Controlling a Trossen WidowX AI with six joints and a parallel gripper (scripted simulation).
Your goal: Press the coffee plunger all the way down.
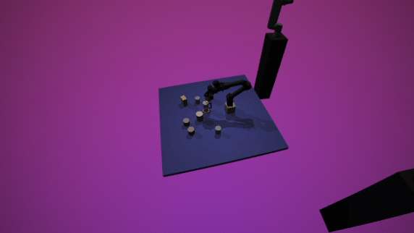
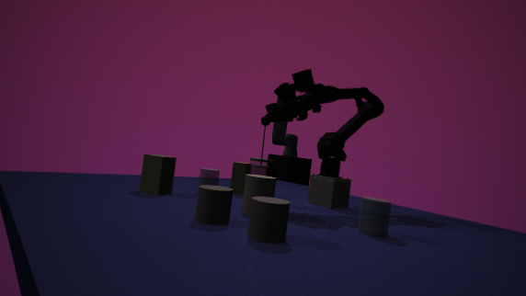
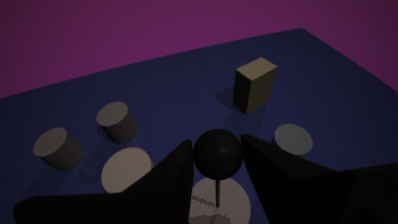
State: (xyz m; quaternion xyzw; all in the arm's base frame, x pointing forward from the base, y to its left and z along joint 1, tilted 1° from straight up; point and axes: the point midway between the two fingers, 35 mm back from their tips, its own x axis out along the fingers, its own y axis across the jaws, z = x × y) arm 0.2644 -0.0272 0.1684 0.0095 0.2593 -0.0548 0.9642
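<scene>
The coffee press is 130 mm below my gripper tip and 20 mm behind it.
</scene>
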